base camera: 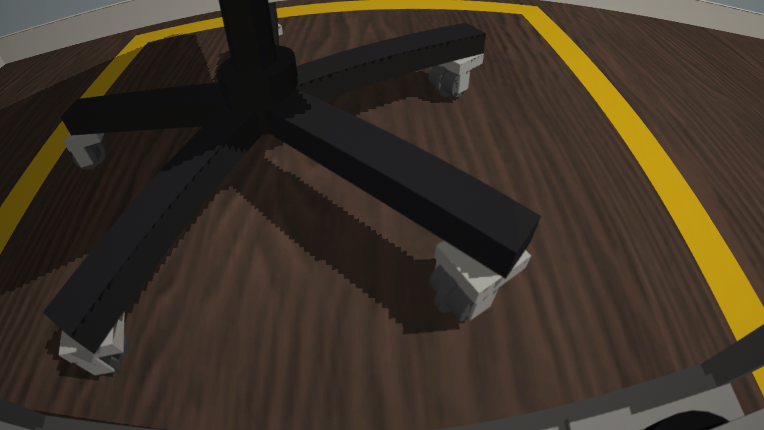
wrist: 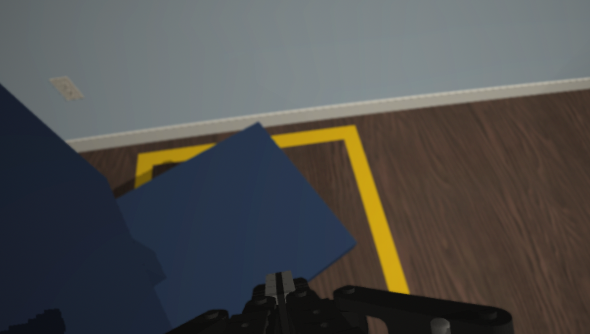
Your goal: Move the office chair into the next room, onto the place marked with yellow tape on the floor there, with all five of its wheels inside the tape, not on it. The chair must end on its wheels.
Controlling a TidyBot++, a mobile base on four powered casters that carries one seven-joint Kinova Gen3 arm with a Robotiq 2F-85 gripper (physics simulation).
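Frame: origin at the arm's base, x ahead, y left, z up, level; centimetres.
Seen in the pictures: gripper, fingertip midpoint: (wrist: 281, 290).
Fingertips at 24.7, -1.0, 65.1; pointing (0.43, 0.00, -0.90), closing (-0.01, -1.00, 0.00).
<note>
Offsets run from my fingertips to a thing's top centre, as dx, dy, dz. "spot": to the spot under its first point. Level surfaces: height alone.
The office chair's black five-arm base (base camera: 256, 104) stands upright on the floor. Its left wheel {+31.0, +42.9, -97.6} (base camera: 86, 152) is close inside the left tape. The near-left wheel {spot: -3.0, +24.1, -97.5} (base camera: 96, 349), near-right wheel {spot: +2.4, -6.8, -98.8} (base camera: 465, 288) and back-right wheel {+37.7, -14.0, -99.6} (base camera: 454, 77) stand on wood inside the visible yellow tape {spot: +30.6, -43.6, -104.7} (base camera: 630, 128) (wrist: 375, 210). The back wheel {spot: +54.7, +13.7, -98.2} (base camera: 279, 29) is mostly hidden behind the column, near the back tape. The front tape does not show. In the wrist view the blue seat (wrist: 235, 210) lies beyond my gripper (wrist: 281, 290), with the blue backrest (wrist: 55, 225) at left. My gripper is shut and empty; contact with the chair cannot be told.
A blue-grey wall (wrist: 300, 55) with a pale baseboard {spot: +90.7, -90.0, -104.7} (base camera: 641, 20) (wrist: 425, 98) runs behind the back tape. An outlet {+94.7, +73.0, -59.1} (wrist: 67, 88) is on the wall. Wood floor {dz -104.8} (wrist: 490, 200) lies right of the tape. The robot's base edge (base camera: 614, 397) crosses the bottom of the base view.
</note>
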